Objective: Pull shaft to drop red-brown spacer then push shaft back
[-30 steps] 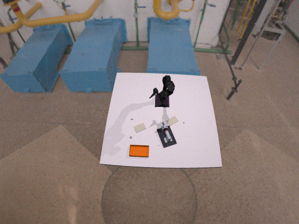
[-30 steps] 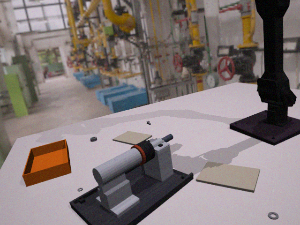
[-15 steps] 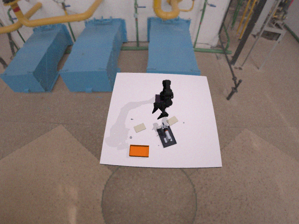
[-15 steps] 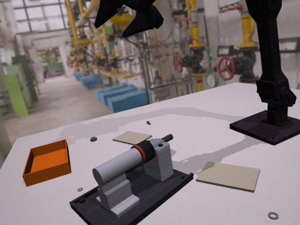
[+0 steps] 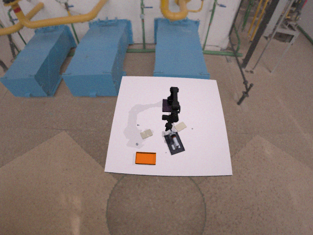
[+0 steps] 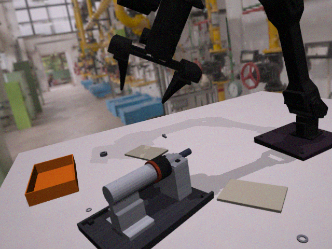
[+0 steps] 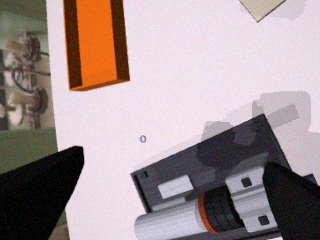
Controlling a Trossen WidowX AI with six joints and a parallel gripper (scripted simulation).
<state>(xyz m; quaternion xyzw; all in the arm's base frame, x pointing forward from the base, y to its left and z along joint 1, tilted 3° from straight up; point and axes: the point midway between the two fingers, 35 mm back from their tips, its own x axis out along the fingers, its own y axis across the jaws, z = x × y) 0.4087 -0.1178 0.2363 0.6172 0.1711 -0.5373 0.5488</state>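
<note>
Right now the black spacer is 13 cm below my gripper tip, 8 cm to the left of it and 3 cm ahead of it. The rest, counted from my gripper tip: red-brown spacer 13 cm below, 8 cm to the left, 4 cm ahead; orange tray 23 cm to the right, 21 cm ahead, 20 cm below.
</note>
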